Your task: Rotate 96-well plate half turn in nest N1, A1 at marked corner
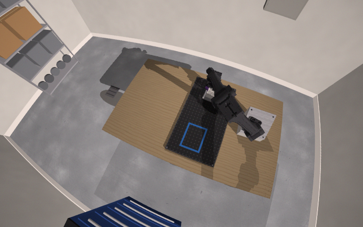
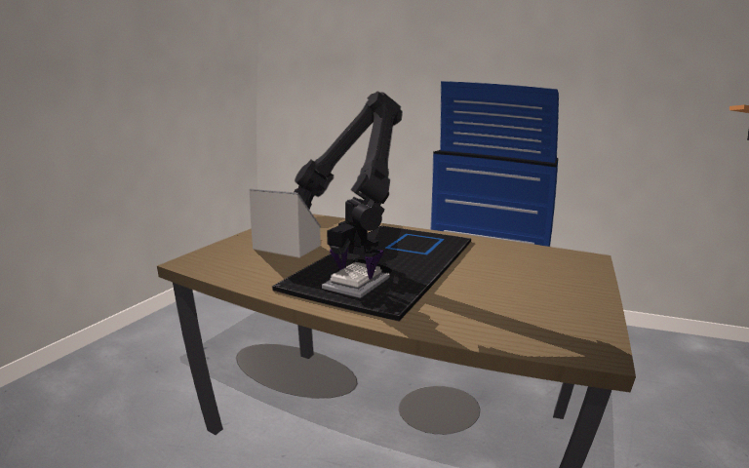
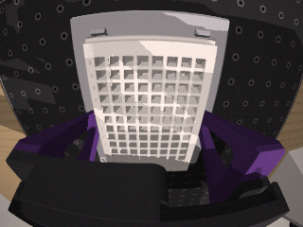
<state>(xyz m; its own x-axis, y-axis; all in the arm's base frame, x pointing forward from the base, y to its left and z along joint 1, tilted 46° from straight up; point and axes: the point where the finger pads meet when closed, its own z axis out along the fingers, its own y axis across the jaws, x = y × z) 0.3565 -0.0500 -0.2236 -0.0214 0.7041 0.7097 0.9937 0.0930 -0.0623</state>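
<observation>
My gripper is now 20 mm above the grey plate nest N1. Also, from my hand: A1 label 50 mm ahead, 80 mm to the left, 20 mm below; white 96-well plate right at my hand.
</observation>
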